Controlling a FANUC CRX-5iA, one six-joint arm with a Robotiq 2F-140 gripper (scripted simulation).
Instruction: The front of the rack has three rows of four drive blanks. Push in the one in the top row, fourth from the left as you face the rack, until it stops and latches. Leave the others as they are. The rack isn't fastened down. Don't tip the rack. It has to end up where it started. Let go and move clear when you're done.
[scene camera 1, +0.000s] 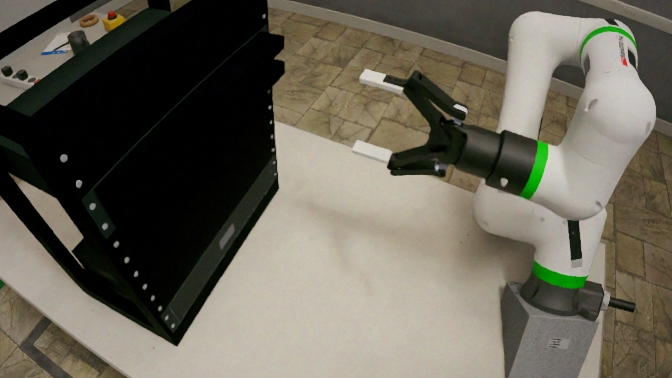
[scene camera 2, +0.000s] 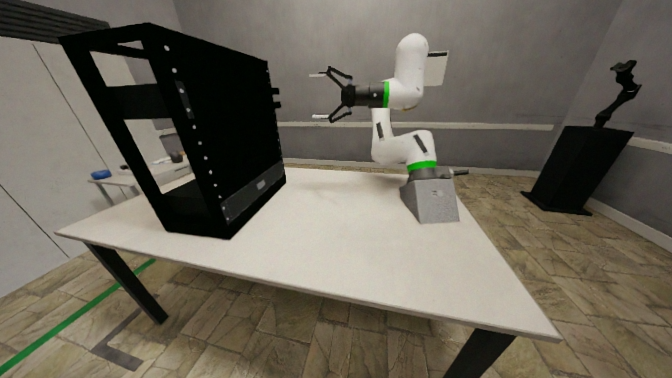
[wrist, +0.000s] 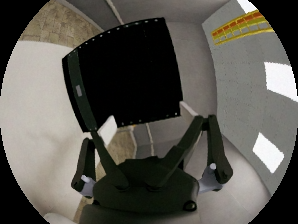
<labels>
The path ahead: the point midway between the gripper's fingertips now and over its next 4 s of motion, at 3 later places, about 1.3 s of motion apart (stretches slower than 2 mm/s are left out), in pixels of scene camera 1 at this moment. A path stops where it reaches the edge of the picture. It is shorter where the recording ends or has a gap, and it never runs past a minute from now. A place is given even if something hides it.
My gripper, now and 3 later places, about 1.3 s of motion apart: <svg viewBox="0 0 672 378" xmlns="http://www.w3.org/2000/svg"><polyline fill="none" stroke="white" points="358,113 310,82 289,74 274,56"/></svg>
</labels>
